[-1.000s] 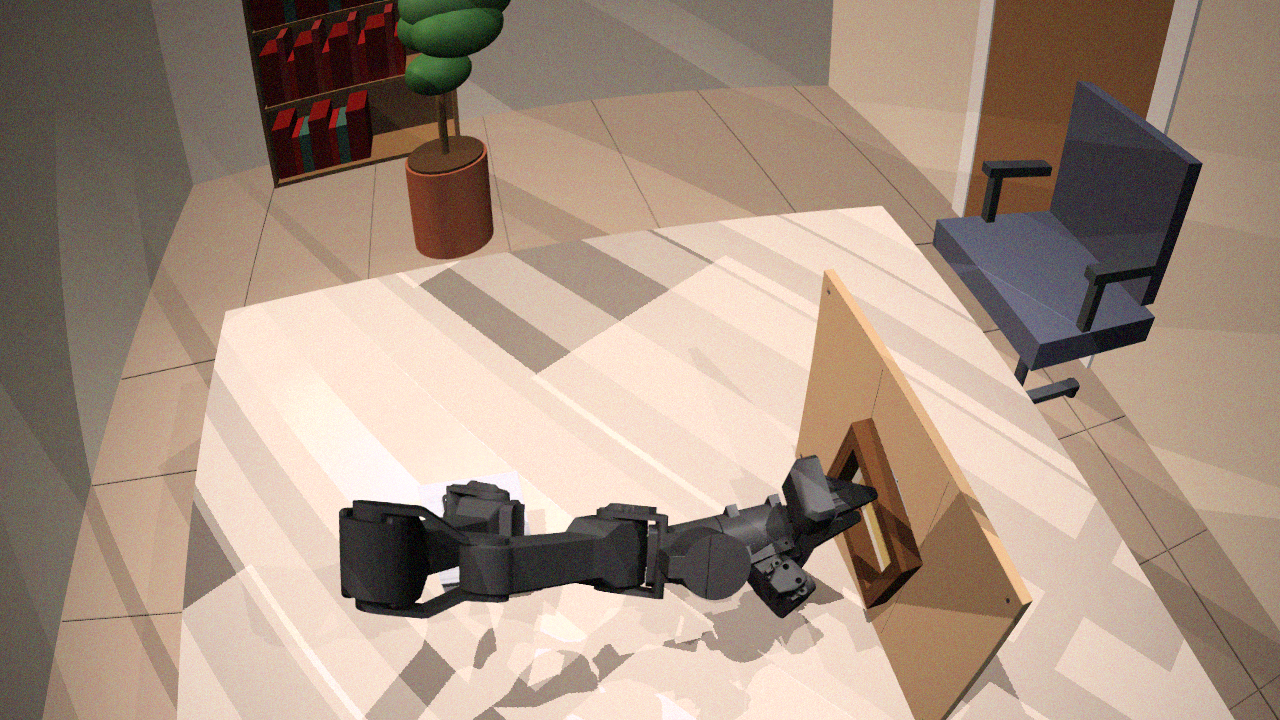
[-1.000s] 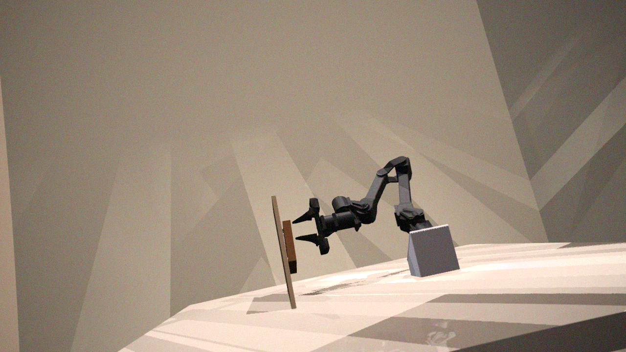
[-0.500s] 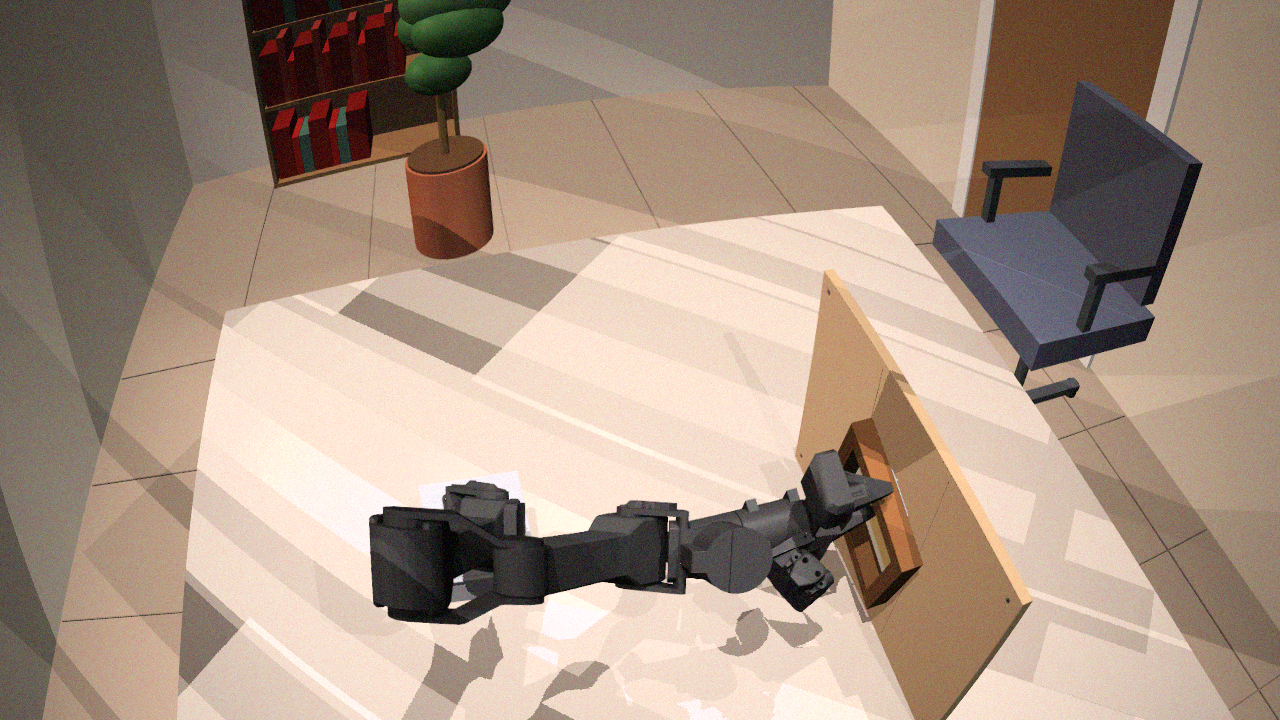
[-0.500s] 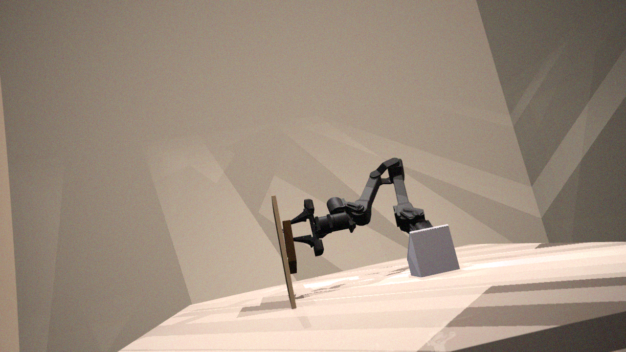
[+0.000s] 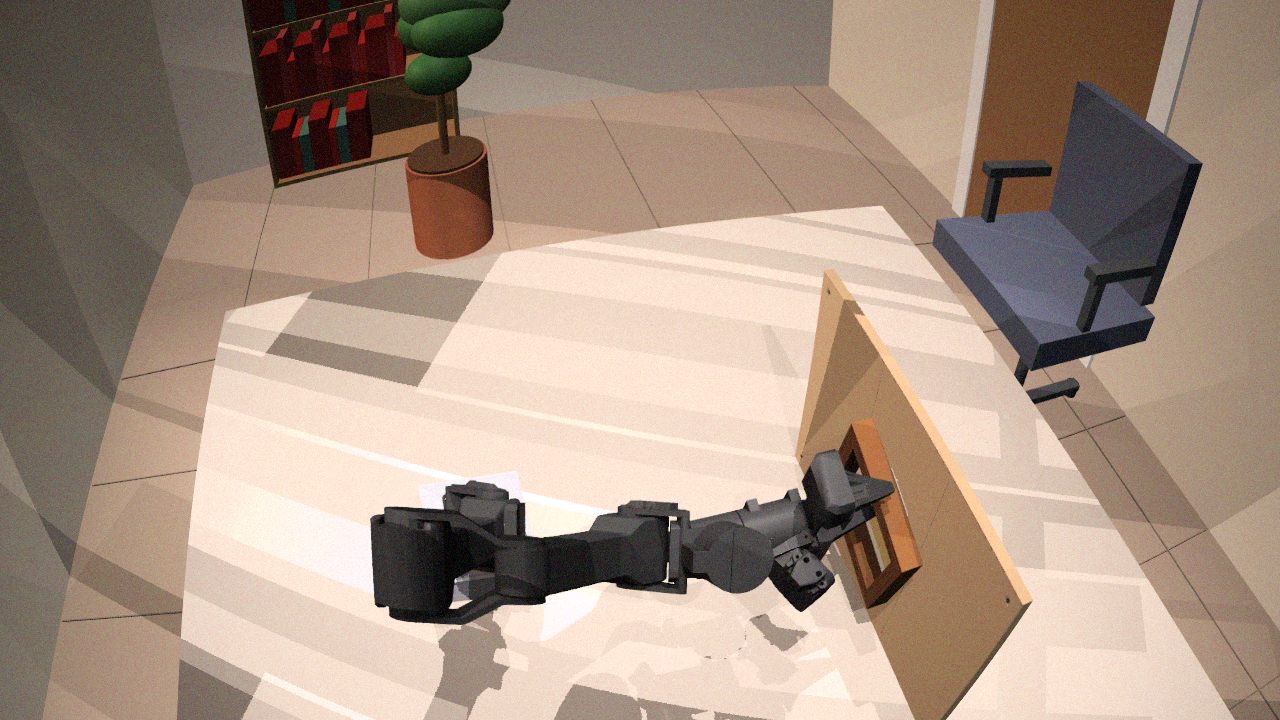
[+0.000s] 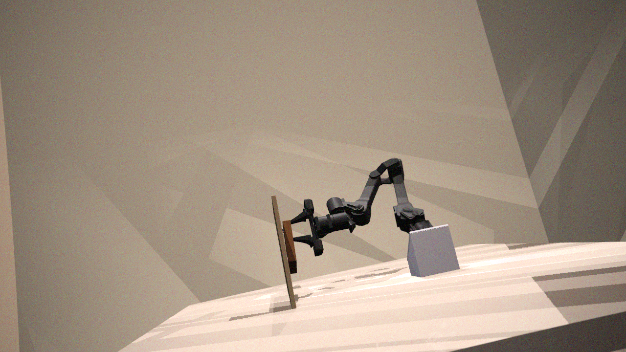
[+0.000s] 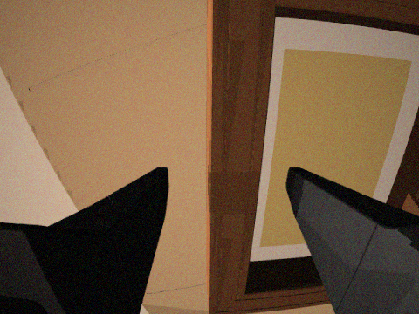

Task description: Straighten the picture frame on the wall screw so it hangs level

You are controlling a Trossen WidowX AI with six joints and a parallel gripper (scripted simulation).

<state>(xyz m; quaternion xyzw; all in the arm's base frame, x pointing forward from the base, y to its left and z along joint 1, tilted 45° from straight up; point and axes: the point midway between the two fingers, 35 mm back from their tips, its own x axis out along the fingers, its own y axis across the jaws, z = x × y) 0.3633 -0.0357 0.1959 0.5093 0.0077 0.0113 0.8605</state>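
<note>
Now: gripper tip 1 cm short of the picture frame, 2 cm to the right of it and 5 cm above it. Also, from my gripper tip: board wall: 2 cm ahead, 2 cm to the left, 6 cm below.
</note>
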